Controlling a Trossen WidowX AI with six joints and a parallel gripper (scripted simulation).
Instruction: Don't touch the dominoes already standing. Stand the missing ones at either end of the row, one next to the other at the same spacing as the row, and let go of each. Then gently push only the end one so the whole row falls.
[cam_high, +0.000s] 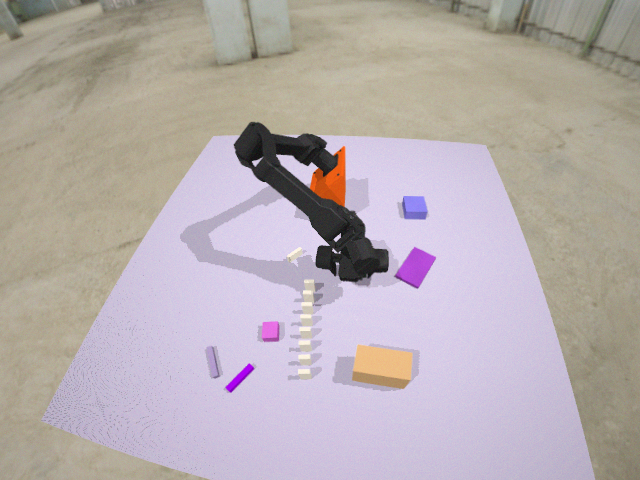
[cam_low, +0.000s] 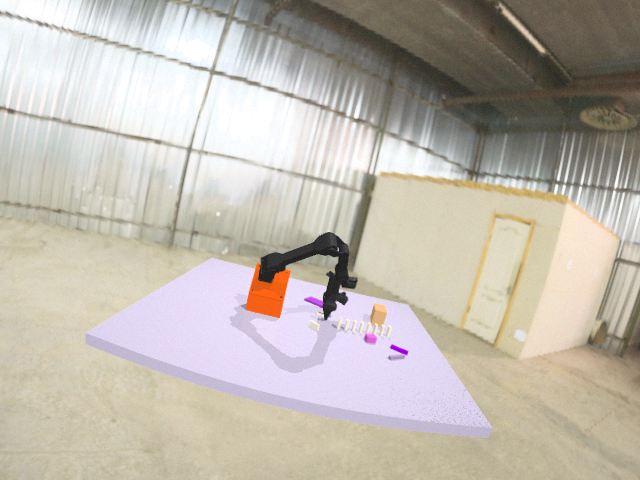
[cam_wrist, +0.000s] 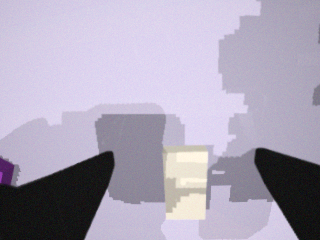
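The tan box lies 27 cm ahead of my gripper tip, 7 cm to the left of it and 4 cm above it. Also, from my gripper tip: purple slab: 3 cm behind, 19 cm to the left; then pink cube: 19 cm ahead, 20 cm to the right, 1 cm above; then blue cube: 27 cm behind, 21 cm to the left, 2 cm above.
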